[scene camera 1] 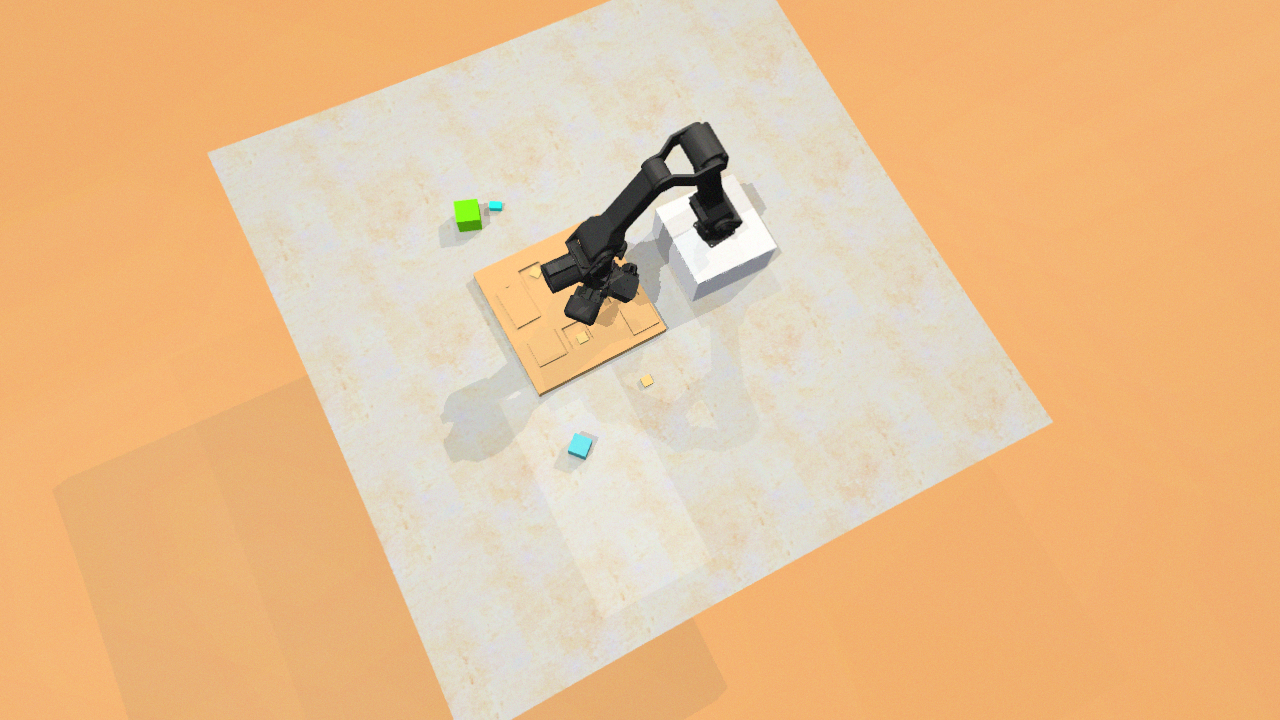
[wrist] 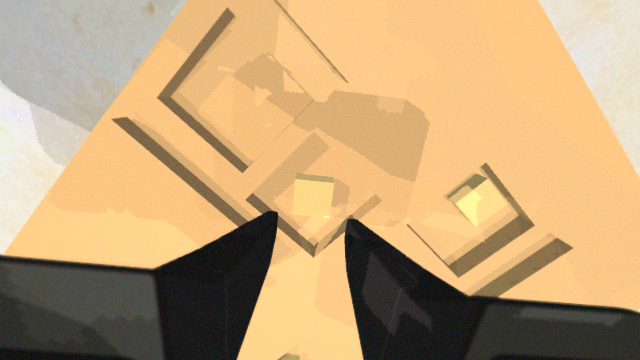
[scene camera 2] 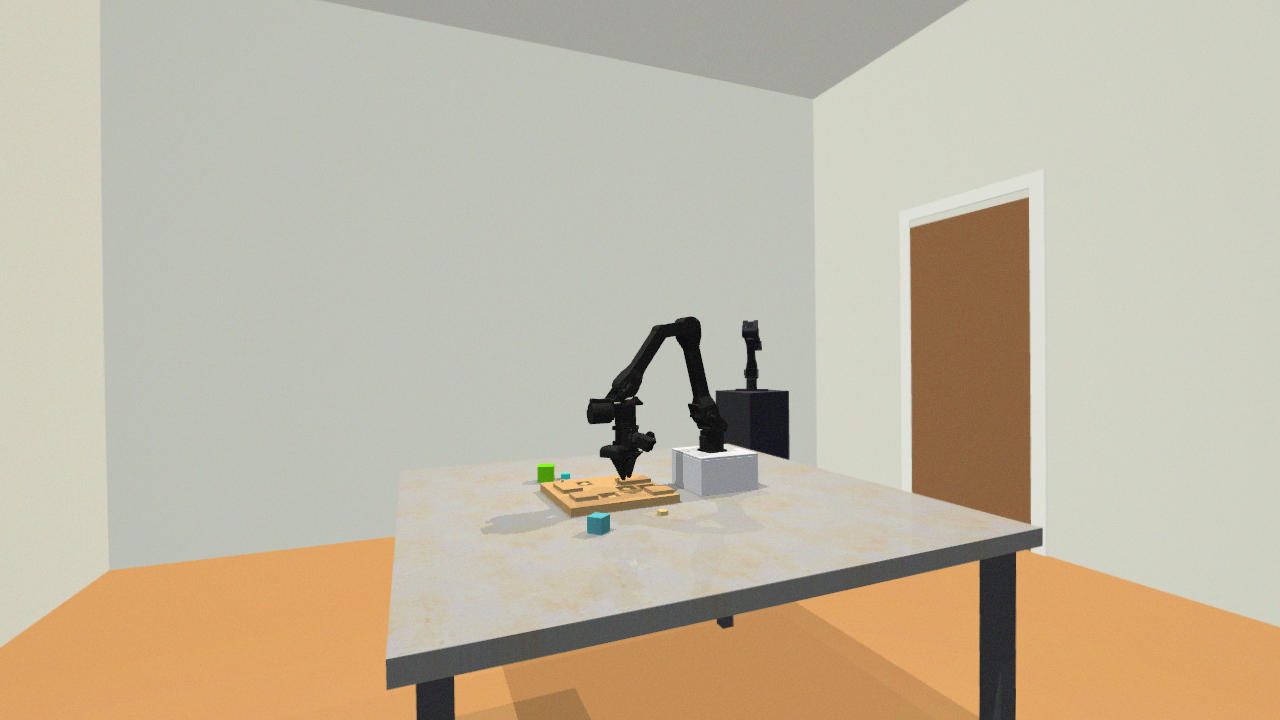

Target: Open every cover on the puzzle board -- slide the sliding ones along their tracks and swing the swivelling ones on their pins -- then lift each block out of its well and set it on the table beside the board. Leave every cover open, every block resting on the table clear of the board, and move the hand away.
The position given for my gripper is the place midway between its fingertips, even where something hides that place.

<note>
In view: my gripper [scene camera 1: 595, 293] and a green cube [scene camera 1: 468, 217].
My gripper is seen too in the wrist view [wrist: 311, 225] and in scene camera 2 [scene camera 2: 626, 478]. The wrist view does not show the green cube: it is out of frame.
</note>
